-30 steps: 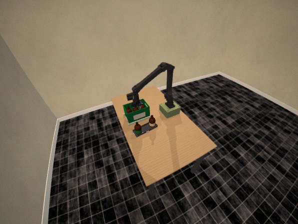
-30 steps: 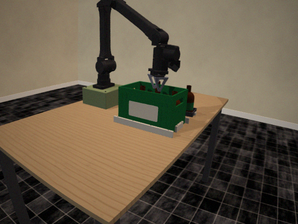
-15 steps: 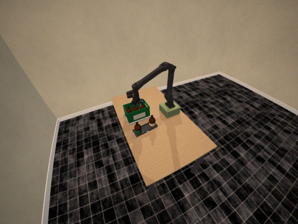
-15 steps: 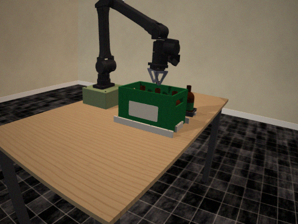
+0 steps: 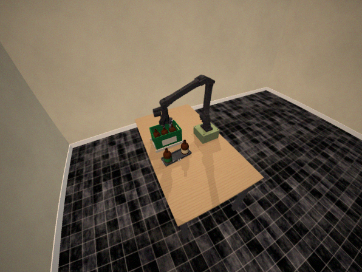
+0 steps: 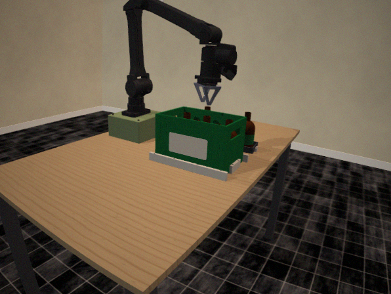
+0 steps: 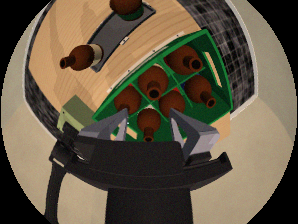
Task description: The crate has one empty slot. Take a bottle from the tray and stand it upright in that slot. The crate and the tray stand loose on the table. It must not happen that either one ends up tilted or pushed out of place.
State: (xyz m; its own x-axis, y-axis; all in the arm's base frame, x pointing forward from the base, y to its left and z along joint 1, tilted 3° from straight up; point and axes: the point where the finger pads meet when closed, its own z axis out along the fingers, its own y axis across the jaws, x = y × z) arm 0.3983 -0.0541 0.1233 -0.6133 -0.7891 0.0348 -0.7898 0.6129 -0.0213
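Now: hand 130 mm above the brown bottle and 10 mm short of it. The rest, counted from my hand: green crate 130 mm below, 50 mm to the right, 10 mm ahead; dark tray 200 mm below, 190 mm to the left, 10 mm ahead.
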